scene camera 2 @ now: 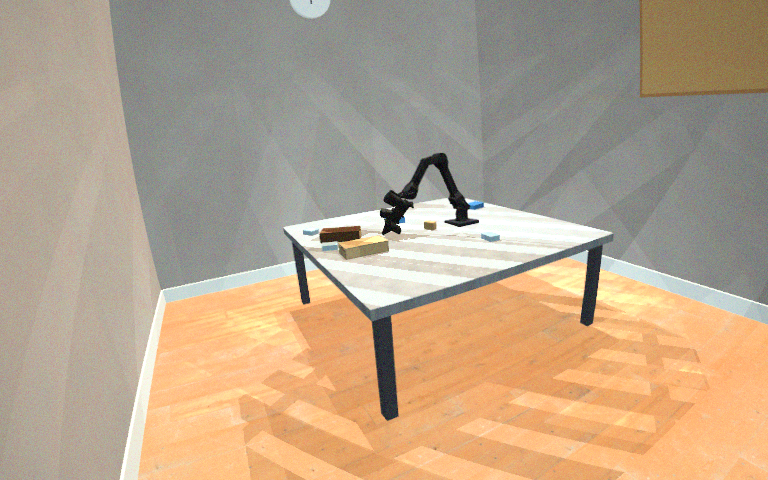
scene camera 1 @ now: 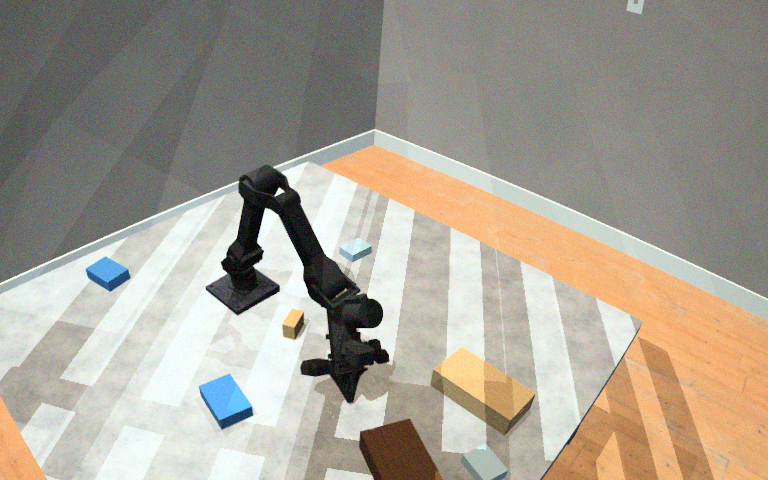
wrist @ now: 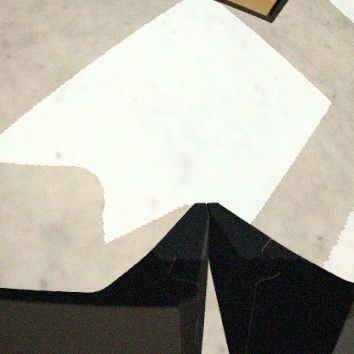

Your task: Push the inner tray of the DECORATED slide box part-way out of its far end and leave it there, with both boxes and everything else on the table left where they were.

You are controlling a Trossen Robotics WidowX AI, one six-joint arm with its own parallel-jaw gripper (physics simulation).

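Frame: origin at the arm's base, x ahead, y left, z up, level; centimetres.
Where they show: gripper, between the fingertips: [scene camera 2: 382, 234] [scene camera 1: 350, 402] [wrist: 205, 214]; arm's base, origin of its link: [scene camera 2: 462, 220] [scene camera 1: 244, 284].
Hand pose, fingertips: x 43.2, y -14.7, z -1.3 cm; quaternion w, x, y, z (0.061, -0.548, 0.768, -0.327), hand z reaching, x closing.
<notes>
Each offset is from my fingertips to the centre of the thing. "spot": to the spot under its first point.
A dark brown slide box {dx +18.7, dy -10.1, dz +2.2 cm} [scene camera 1: 402, 452] [scene camera 2: 339, 233] lies flat, cut off by the lower edge of scene camera 1. Its pale inner tray {spot: dx +8.4, dy -7.2, dz +0.4 cm} [wrist: 257, 5] shows at the near end, at the top edge of the wrist view. A pale wooden box {dx +21.9, dy +17.2, dz +2.2 cm} [scene camera 1: 484, 384] [scene camera 2: 363, 247] lies beside it. No decoration can be made out on either box, so I cannot tell which is the decorated one. My gripper [scene camera 1: 351, 399] [scene camera 2: 386, 232] [wrist: 205, 214] is shut and empty, pointing down low over the table, short of the brown box's near end and apart from both boxes. The boxes' far ends are hidden.
Blue blocks {dx -19.9, dy -16.1, dz +1.2 cm} [scene camera 1: 225, 399] {dx -76.4, dy -5.9, dz +1.3 cm} [scene camera 1: 107, 272] lie left of the arm. A small tan block {dx -23.4, dy +10.5, dz +1.7 cm} [scene camera 1: 293, 323] [scene camera 2: 430, 225] stands near the base. Light blue blocks {dx -29.8, dy +45.8, dz +0.9 cm} [scene camera 1: 355, 249] {dx +30.3, dy +0.3, dz +0.9 cm} [scene camera 1: 484, 464] {dx +25.1, dy -33.1, dz +0.9 cm} [scene camera 2: 310, 232] lie right of the base and on both sides of the brown box.
</notes>
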